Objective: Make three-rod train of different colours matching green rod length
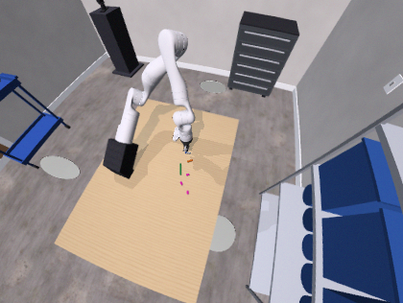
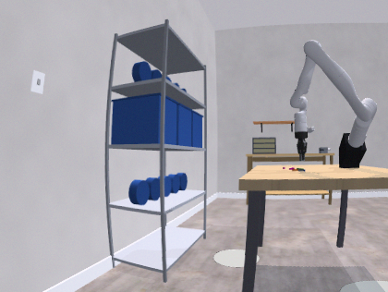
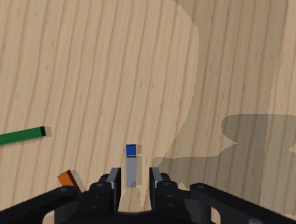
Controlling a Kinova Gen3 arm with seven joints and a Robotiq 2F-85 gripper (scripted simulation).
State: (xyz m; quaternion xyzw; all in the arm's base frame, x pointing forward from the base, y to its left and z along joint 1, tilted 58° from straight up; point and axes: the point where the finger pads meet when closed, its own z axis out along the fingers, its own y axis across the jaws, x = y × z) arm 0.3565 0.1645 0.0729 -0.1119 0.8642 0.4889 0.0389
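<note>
Right now the orange rod is 40 mm ahead of my hand, 60 mm to the right of it and 70 mm below it. From my hand the other things lie so: grey rod: 10 mm ahead, 70 mm below; small blue rod: 10 mm behind, 10 mm to the right, 70 mm below; green rod: 130 mm to the right, 70 mm below.
</note>
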